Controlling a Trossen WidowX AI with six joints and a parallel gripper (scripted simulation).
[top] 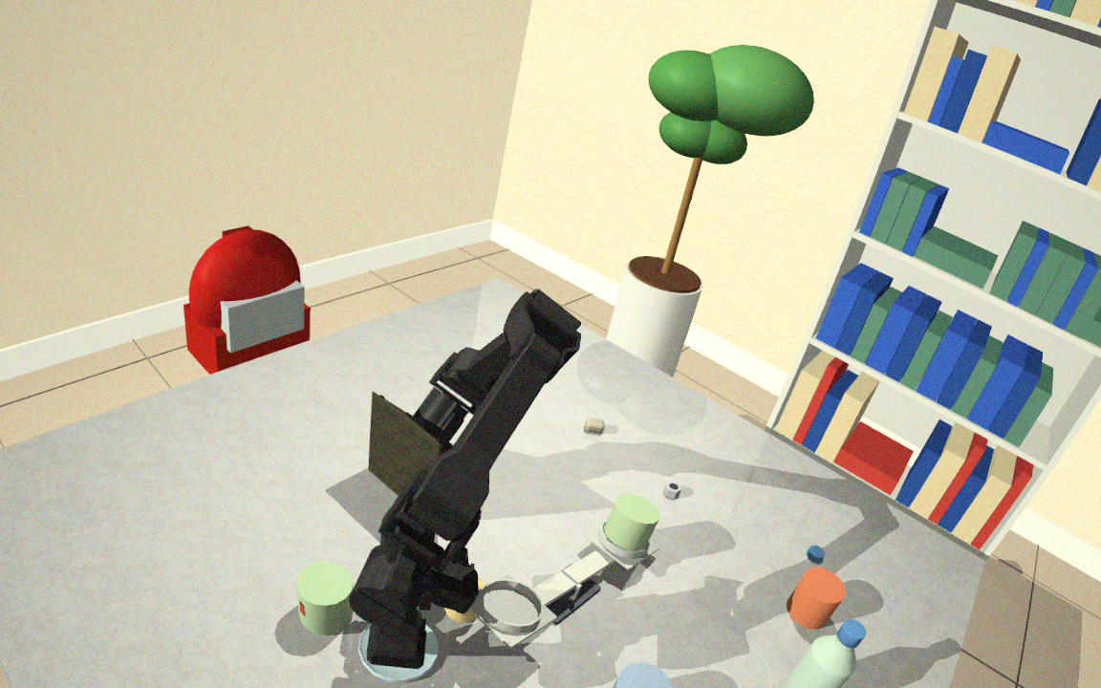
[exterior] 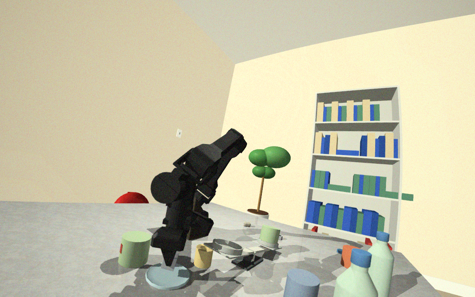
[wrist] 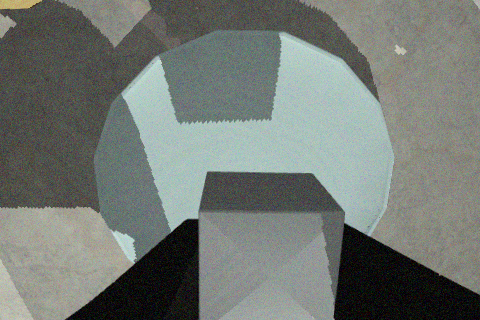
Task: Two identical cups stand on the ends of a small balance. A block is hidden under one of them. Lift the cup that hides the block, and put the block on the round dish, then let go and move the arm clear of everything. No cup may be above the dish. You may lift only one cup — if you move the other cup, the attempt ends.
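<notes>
Right now my gripper tip is 30 mm above the pale blue round dish. From my gripper tip the other things lie so: small balance 250 mm to the left, 60 mm ahead, 10 mm below; block right at my gripper tip; yellow roll 110 mm to the left, 10 mm below, 10 mm behind.
</notes>
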